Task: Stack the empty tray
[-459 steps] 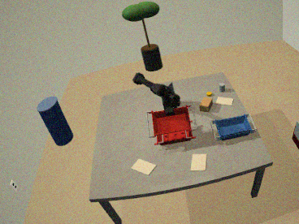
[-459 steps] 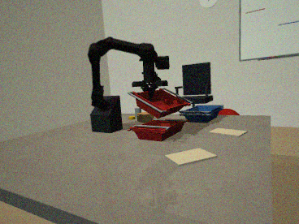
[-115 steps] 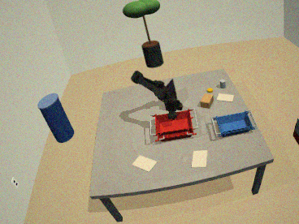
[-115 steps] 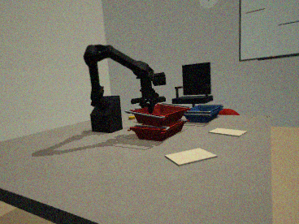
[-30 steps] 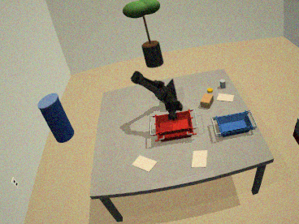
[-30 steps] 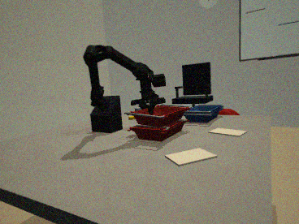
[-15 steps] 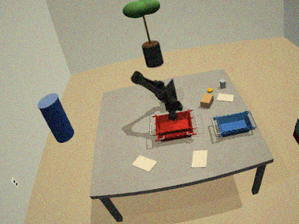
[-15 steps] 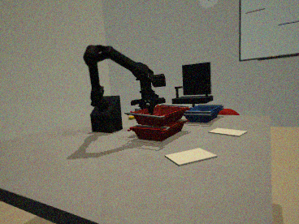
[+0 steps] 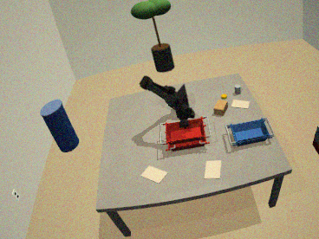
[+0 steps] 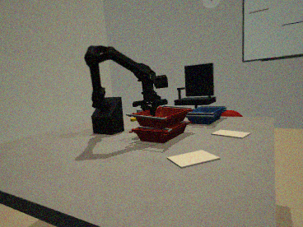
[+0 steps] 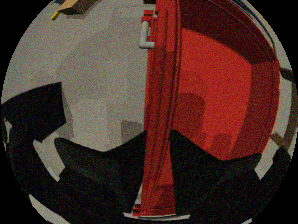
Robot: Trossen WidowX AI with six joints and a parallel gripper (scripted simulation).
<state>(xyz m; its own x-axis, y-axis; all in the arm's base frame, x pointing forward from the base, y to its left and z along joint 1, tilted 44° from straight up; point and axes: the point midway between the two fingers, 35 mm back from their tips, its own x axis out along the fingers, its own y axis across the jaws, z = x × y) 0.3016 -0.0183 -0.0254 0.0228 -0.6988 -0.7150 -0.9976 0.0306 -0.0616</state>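
Right now the red tray is 70 mm ahead of my gripper tip and 30 mm above it. Round my gripper tip: grey cylinder (520 mm to the left, 420 mm behind, 50 mm below); then small yellow piece (390 mm behind, 380 mm to the left, 80 mm below); then tan block (310 mm to the left, 220 mm behind, 60 mm below).
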